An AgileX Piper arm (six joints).
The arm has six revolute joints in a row. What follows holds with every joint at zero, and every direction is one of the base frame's. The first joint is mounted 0.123 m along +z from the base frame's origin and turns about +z. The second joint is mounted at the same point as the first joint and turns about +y. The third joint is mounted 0.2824 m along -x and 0.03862 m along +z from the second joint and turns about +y. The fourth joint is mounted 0.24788 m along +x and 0.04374 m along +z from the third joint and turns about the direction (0.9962, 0, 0.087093). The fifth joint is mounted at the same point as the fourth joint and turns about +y. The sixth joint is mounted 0.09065 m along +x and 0.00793 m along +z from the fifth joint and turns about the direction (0.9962, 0, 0.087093). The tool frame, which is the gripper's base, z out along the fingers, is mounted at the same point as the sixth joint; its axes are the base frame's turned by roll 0, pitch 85.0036 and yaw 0 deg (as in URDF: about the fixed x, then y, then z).
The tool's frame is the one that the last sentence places.
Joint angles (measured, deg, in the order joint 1, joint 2, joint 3, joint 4, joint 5, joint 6), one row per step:
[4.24 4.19 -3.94 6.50 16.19 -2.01]
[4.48 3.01 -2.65 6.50 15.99 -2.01]
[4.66 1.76 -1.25 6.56 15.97 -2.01]
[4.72 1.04 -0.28 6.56 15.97 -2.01]
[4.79 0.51 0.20 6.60 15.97 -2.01]
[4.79 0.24 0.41 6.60 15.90 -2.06]
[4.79 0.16 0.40 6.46 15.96 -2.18]
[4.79 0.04 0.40 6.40 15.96 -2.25]
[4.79 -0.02 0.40 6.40 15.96 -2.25]
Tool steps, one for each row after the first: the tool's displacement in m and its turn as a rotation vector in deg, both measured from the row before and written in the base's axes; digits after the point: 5 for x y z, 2 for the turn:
[-0.00107 0.00013 -0.00609 0.01 -0.09 0.22]
[-0.00105 0.00012 -0.00697 0.05 0.13 0.18]
[-0.00048 0.00002 -0.00501 -0.02 0.25 0.06]
[-0.00042 0.00005 -0.00231 0.04 -0.05 0.07]
[-0.00019 -0.00003 -0.00087 -0.04 -0.13 0.00]
[-0.00011 -0.00006 0.00004 -0.25 -0.06 0.02]
[-0.00013 -0.00004 0.00011 -0.12 -0.13 0.01]
[-0.00007 -0.00001 0.00006 0.01 -0.06 0.00]

